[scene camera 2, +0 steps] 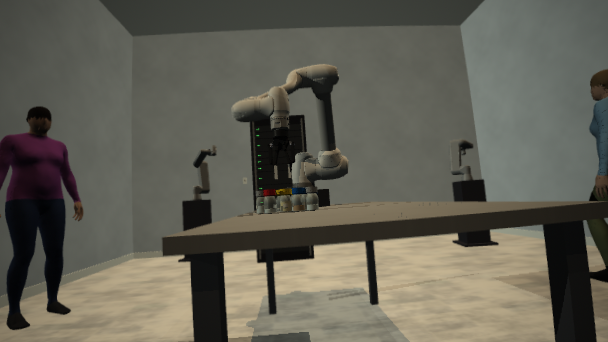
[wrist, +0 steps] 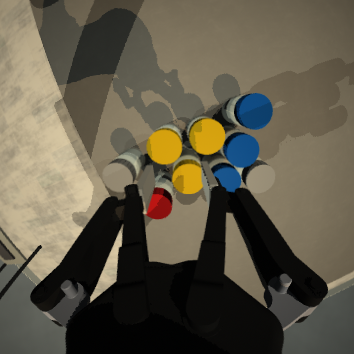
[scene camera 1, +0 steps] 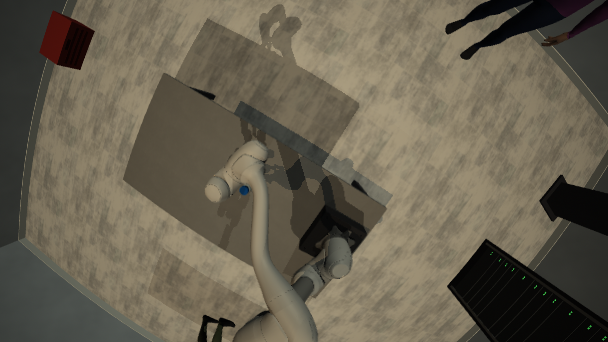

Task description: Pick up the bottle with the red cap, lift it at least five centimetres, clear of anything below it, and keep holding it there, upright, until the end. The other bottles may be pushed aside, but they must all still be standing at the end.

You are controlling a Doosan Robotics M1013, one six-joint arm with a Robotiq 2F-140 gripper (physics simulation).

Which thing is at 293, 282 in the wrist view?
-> The gripper.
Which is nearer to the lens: the yellow-capped bottle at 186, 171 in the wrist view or the grey-capped bottle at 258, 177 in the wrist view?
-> The yellow-capped bottle.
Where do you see a blue-capped bottle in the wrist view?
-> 253, 110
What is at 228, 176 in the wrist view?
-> A blue-capped bottle.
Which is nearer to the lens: the yellow-capped bottle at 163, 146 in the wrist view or the red-capped bottle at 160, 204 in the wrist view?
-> The yellow-capped bottle.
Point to a blue-capped bottle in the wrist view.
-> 241, 149
